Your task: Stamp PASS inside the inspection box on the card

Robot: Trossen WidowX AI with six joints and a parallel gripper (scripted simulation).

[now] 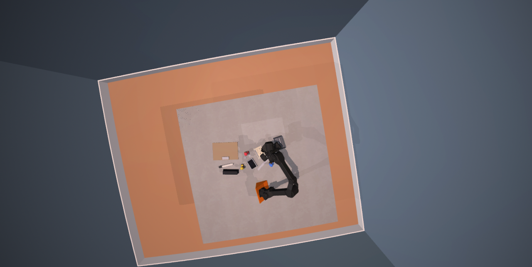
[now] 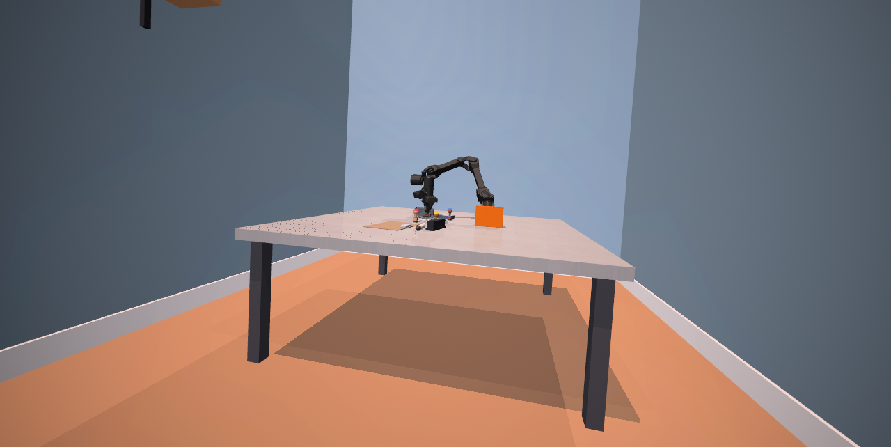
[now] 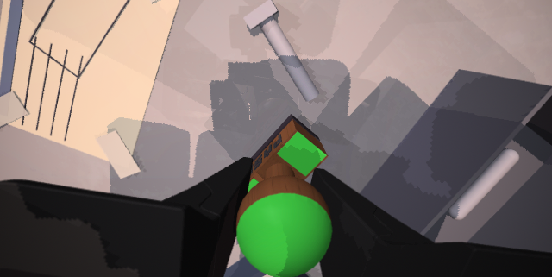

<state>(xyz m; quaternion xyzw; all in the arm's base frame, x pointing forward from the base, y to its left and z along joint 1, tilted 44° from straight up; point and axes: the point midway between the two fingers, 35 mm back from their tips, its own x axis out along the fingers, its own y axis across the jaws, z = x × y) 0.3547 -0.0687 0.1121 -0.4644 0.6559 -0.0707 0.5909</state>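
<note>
Right now the pass stamp is right at my gripper tip. From my gripper tip the other things lie so: cream card: 100 mm to the left, 30 mm below, 20 mm behind; then blue stamp: 140 mm behind, 10 mm to the left, 10 mm below; then dark tray: 90 mm to the right, 40 mm ahead, 10 mm below.
</note>
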